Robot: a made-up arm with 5 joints. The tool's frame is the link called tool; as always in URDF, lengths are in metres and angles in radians.
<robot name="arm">
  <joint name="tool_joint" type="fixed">
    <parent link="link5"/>
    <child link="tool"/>
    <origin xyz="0 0 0" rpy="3.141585 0 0"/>
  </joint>
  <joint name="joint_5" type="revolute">
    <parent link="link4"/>
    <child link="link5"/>
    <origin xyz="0.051 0 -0.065" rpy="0 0 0"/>
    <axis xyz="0 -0.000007 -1"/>
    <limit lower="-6.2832" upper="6.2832" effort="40" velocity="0.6"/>
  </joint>
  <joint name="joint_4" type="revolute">
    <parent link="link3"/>
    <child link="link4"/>
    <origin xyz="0.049 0 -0.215" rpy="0 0 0"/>
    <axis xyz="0 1 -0.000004"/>
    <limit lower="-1.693" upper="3.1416" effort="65" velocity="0.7"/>
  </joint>
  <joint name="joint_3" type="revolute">
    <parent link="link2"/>
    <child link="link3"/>
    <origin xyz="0.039 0 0.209" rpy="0 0 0"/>
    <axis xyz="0 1 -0.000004"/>
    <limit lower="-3.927" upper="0.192" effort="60" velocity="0.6"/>
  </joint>
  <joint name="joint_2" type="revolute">
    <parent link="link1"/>
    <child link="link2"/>
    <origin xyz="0 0 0" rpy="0 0 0"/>
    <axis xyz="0 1 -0.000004"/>
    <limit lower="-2.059" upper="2.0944" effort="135" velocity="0.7"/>
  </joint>
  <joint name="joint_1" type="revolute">
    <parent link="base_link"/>
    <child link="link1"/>
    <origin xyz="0 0 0.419" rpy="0 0 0"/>
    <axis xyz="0 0 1"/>
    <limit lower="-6.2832" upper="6.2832" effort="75" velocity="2.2"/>
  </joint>
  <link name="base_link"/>
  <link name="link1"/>
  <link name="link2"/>
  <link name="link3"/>
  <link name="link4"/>
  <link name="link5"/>
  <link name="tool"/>
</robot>
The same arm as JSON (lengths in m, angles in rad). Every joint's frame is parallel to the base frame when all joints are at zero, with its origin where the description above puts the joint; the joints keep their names.
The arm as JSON. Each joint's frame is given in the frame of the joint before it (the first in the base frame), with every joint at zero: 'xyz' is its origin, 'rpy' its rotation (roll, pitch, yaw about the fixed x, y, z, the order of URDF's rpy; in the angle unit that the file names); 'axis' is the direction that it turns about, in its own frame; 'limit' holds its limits. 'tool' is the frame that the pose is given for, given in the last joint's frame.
{"units": {"length": "m", "angle": "rad"}, "joints": [
  {"name": "joint_1", "type": "revolute", "origin": {"xyz": [0.0, 0.0, 0.419], "rpy": [0.0, 0.0, 0.0]}, "axis": [0.0, 0.0, 1.0], "limit": {"lower": -6.2832, "upper": 6.2832}},
  {"name": "joint_2", "type": "revolute", "origin": {"xyz": [0.0, 0.0, 0.0], "rpy": [0.0, 0.0, 0.0]}, "axis": [0.0, 1.0, 0.0], "limit": {"lower": -2.059, "upper": 2.0944}},
  {"name": "joint_3", "type": "revolute", "origin": {"xyz": [0.039, 0.0, 0.209], "rpy": [0.0, 0.0, 0.0]}, "axis": [0.0, 1.0, 0.0], "limit": {"lower": -3.927, "upper": 0.192}},
  {"name": "joint_4", "type": "revolute", "origin": {"xyz": [0.049, 0.0, -0.215], "rpy": [0.0, 0.0, 0.0]}, "axis": [0.0, 1.0, 0.0], "limit": {"lower": -1.693, "upper": 3.1416}},
  {"name": "joint_5", "type": "revolute", "origin": {"xyz": [0.051, 0.0, -0.065], "rpy": [0.0, 0.0, 0.0]}, "axis": [0.0, 0.0, -1.0], "limit": {"lower": -6.2832, "upper": 6.2832}}
], "tool": {"origin": {"xyz": [0.0, 0.0, 0.0], "rpy": [3.1416, 0.0, 0.0]}}}

